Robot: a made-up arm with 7 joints. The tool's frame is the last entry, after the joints. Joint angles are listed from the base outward. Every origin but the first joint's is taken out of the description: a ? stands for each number. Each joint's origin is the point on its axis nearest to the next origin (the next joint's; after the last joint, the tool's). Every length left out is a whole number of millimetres.
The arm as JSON. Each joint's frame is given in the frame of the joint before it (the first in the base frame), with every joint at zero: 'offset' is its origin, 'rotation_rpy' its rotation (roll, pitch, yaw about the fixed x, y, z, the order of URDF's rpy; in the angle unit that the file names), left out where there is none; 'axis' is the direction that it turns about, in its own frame. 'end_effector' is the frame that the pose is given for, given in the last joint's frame.
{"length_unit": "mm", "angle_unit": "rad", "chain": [
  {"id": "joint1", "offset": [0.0, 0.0, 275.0], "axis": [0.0, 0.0, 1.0]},
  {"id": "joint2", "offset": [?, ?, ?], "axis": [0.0, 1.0, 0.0]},
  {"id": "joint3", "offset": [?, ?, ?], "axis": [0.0, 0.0, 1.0]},
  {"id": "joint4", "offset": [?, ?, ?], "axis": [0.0, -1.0, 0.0]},
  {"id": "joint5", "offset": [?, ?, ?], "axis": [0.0, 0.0, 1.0]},
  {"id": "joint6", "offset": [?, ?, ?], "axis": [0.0, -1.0, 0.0]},
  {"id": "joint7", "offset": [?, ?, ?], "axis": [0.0, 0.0, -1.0]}
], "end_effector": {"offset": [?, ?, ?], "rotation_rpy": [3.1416, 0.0, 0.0]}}
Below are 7 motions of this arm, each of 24 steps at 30 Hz.
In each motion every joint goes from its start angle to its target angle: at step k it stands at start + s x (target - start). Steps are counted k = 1, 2, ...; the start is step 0. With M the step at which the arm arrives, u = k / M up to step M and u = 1 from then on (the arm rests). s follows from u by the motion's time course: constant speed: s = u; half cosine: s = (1 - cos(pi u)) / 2; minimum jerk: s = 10 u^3 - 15 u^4 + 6 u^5.
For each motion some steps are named. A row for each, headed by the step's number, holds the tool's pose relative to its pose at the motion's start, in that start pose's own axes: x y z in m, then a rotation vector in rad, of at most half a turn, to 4 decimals.
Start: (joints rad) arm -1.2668 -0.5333 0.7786 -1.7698 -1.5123 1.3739 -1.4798
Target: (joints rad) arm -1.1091 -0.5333 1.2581 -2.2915 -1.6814 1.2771 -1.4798
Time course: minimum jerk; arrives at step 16
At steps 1, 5, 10, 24:
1: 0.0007 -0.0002 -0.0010 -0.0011 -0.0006 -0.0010
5: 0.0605 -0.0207 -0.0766 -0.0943 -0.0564 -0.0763
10: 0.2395 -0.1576 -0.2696 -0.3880 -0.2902 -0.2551
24: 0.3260 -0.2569 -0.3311 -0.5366 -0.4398 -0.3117

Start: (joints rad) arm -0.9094 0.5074 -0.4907 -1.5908 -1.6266 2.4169 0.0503
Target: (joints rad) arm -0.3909 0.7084 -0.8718 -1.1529 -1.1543 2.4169 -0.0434
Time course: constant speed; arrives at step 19
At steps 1, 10, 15, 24:
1: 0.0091 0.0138 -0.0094 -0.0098 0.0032 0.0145
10: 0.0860 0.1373 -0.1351 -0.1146 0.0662 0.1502
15: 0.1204 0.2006 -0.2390 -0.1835 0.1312 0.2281
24: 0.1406 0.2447 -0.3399 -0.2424 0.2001 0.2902

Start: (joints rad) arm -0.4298 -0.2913 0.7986 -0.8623 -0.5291 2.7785 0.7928
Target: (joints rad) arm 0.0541 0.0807 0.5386 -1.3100 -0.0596 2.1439 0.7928
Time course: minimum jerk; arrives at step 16
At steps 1, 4, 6, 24:
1: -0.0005 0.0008 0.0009 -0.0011 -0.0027 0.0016
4: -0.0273 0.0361 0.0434 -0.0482 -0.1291 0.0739
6: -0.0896 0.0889 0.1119 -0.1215 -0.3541 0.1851
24: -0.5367 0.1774 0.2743 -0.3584 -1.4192 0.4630

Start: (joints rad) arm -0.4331 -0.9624 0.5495 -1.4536 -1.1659 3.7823 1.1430
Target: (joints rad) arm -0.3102 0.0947 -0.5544 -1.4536 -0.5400 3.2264 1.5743
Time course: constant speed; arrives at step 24
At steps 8, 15, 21, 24:
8: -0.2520 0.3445 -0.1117 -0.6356 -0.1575 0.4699
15: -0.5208 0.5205 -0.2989 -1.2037 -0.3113 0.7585
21: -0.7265 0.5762 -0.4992 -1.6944 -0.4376 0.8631
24: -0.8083 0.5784 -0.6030 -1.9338 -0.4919 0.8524

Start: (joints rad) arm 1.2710 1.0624 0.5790 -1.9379 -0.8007 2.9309 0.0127
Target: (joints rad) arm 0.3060 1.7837 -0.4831 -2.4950 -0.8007 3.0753 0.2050
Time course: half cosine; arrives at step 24
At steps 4, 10, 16, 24:
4: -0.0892 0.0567 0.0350 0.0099 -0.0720 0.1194
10: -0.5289 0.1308 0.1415 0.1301 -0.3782 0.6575
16: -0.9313 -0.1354 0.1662 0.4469 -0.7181 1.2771
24: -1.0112 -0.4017 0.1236 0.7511 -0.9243 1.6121

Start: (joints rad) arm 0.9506 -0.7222 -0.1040 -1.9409 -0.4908 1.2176 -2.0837
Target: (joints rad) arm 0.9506 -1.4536 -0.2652 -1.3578 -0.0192 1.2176 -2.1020
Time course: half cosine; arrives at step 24
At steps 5, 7, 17, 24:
5: -0.0079 -0.0910 -0.0422 -0.1412 0.0160 0.0445
7: -0.0101 -0.1778 -0.0718 -0.2691 0.0274 0.0801
17: 0.0938 -0.7987 -0.0356 -1.1352 0.0183 0.2256
24: 0.1664 -0.9794 0.0666 -1.4153 -0.0223 0.2437

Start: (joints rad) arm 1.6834 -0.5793 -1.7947 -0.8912 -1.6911 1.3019 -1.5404
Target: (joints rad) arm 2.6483 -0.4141 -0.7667 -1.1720 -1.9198 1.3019 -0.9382
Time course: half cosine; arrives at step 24
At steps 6, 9, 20, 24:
6: 0.0702 -0.0413 -0.2048 -0.2412 0.0974 -0.0165
9: 0.1136 -0.1465 -0.4156 -0.4999 0.2336 -0.0309
20: -0.0977 -0.8515 -0.7683 -1.3232 1.0573 -0.0961
24: -0.1484 -0.9224 -0.7491 -1.3855 1.1746 -0.1095

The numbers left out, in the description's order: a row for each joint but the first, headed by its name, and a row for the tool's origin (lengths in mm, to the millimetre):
joint2: 0.0 0.0 0.0
joint3: 0.0 0.0 499.0
joint4: 98.0 0.0 0.0
joint5: -125.0 0.0 583.0
joint6: 0.0 0.0 0.0
joint7: 108.0 0.0 0.0
tool: 0.0 0.0 0.0

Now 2 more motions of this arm.
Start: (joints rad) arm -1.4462 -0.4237 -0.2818 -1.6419 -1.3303 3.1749 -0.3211
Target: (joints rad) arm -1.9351 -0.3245 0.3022 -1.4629 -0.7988 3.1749 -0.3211
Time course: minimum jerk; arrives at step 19
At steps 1, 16, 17, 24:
1: 0.0003 0.0002 0.0000 -0.0002 0.0001 0.0004
16: 0.1750 0.0677 0.0141 -0.0667 0.1348 0.3432
17: 0.1778 0.0682 0.0149 -0.0664 0.1378 0.3519
24: 0.1792 0.0685 0.0152 -0.0662 0.1393 0.3561

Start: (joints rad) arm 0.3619 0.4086 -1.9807 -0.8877 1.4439 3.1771 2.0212
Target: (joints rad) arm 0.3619 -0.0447 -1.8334 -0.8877 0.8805 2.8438 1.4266
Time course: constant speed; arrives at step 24
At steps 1, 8, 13, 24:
1: 0.0021 -0.0150 0.0047 -0.0045 0.0110 -0.0312
8: 0.0221 -0.1196 0.0328 -0.0467 0.0891 -0.2449
13: 0.0422 -0.1935 0.0476 -0.0885 0.1441 -0.3924
24: 0.1024 -0.3513 0.0646 -0.2152 0.2558 -0.6999

